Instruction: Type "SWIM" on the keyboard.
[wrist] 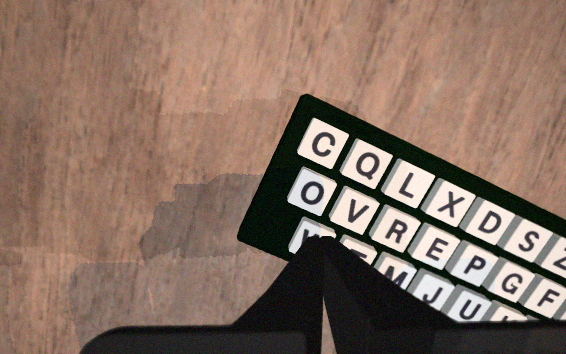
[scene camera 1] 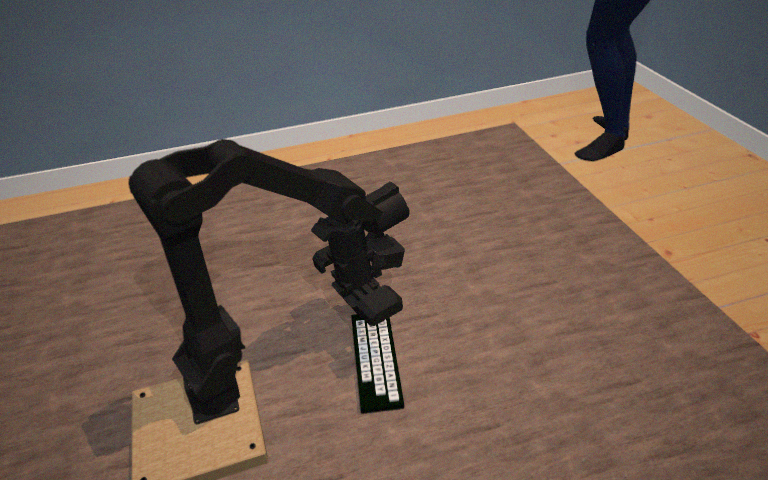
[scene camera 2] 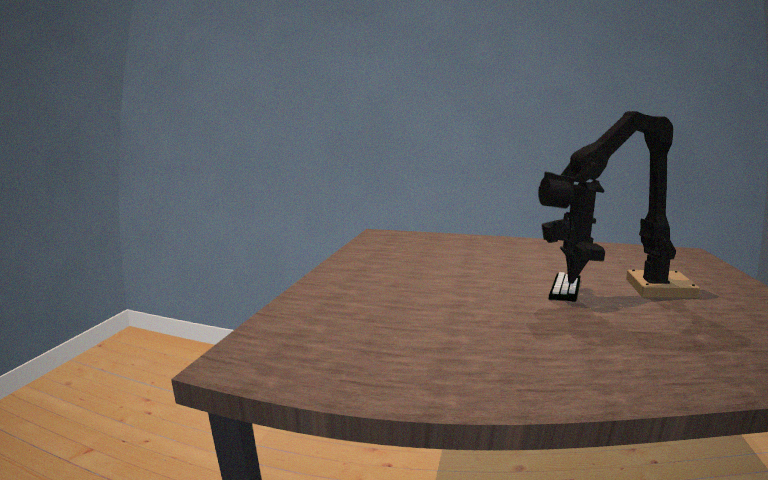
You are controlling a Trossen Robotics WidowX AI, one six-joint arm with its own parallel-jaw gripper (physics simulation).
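Places are measured from the arm's base along level axes (x back, y right, z up), in centimetres.
Where they show: gripper, fingertip midpoint: (wrist: 319, 248) (scene camera 1: 362, 316) (scene camera 2: 570, 283); arm's base, link origin: (scene camera 1: 214, 400) (scene camera 2: 656, 280).
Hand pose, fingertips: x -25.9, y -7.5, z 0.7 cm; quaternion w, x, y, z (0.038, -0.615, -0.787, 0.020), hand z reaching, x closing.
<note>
Things, the pixels of their top centre, and the offset from my fingertips. Level surfaces: height alone.
- dark green keyboard, top centre: (wrist: 483, 270) (scene camera 1: 375, 353) (scene camera 2: 566, 282) dx +0.3, dy +7.3, dz -1.5 cm
- W key, top centre: (wrist: 312, 243) dx +0.5, dy +0.0, dz -1.5 cm
- M key, top centre: (wrist: 393, 278) (scene camera 1: 362, 339) dx +1.4, dy +3.7, dz -1.5 cm
- S key, top centre: (wrist: 528, 241) (scene camera 1: 387, 356) dx -1.3, dy +8.6, dz -1.5 cm
- I key, top centre: (scene camera 1: 393, 395) dx +0.4, dy +15.9, dz -1.5 cm
- brown table, surface height: dz -3.3 cm
The dark green keyboard (scene camera 1: 380, 403) (wrist: 272, 220) (scene camera 2: 563, 298) lies flat on the table, with white letter keys in three rows. My gripper (wrist: 319, 248) (scene camera 2: 573, 280) (scene camera 1: 372, 321) is shut, with nothing between its fingers, and points down at the keyboard's end. In the wrist view its tips overlap the W key (wrist: 303, 241), whose right part is hidden; I cannot tell whether they touch it. The T key beside it is partly covered by a finger. The M key (wrist: 396, 272) is partly covered, and the S key (wrist: 528, 241) shows at the right. The I key (scene camera 1: 393, 395) shows in scene camera 1.
The arm's light wooden base plate (scene camera 1: 198, 447) (scene camera 2: 671, 290) stands on the brown table (scene camera 1: 538, 339) (scene camera 2: 396, 339) beside the keyboard. A person's legs (scene camera 1: 614, 73) stand on the floor beyond the table edge. The arm's shadow falls around the keyboard.
</note>
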